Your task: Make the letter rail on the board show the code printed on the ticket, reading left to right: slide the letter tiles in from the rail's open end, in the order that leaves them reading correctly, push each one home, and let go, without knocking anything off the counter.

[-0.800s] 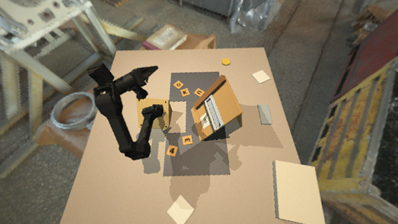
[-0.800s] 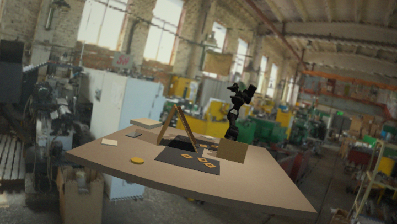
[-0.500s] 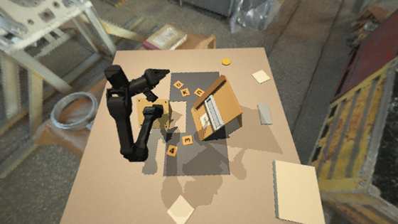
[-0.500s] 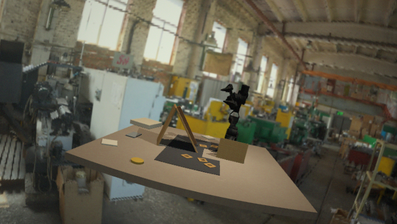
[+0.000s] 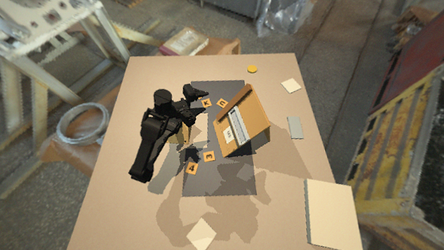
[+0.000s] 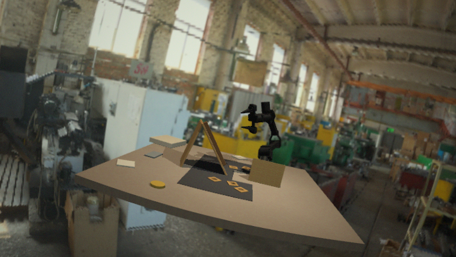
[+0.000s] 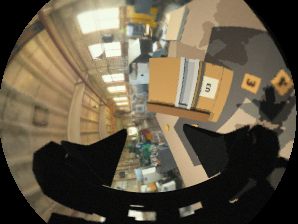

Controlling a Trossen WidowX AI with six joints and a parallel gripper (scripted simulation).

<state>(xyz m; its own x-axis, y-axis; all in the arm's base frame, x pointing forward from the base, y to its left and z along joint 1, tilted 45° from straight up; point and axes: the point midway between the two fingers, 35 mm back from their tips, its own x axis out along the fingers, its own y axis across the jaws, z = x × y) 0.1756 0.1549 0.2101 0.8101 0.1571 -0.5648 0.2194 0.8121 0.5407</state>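
Now: the orange tile marked u 340 mm below my gripper tip, 230 mm to the left of it and 50 mm ahead of it. Also, from my gripper tip: letter tile: 340 mm below, 140 mm to the right; white ticket: 260 mm below, 100 mm ahead, 30 mm to the right; dark mat: 350 mm below, 40 mm to the left.
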